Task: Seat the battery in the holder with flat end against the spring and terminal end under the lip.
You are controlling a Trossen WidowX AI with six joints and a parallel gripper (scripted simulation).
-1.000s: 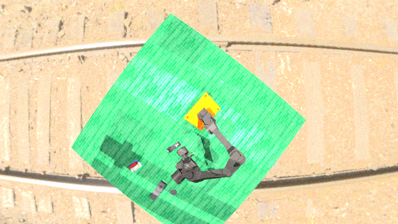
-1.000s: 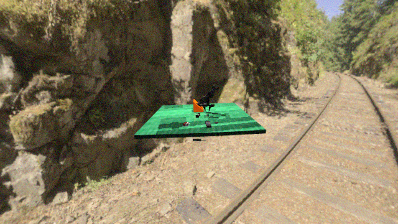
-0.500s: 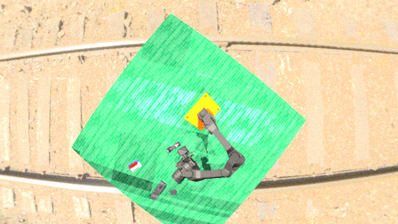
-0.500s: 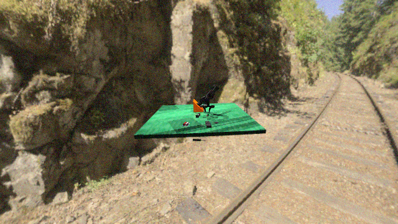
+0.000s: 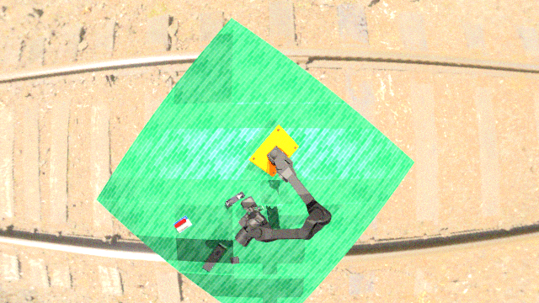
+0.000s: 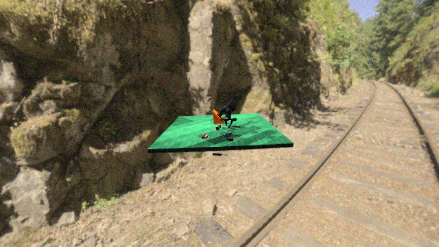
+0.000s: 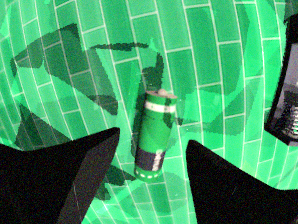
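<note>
Right now my gripper tip is right at the battery.
</note>
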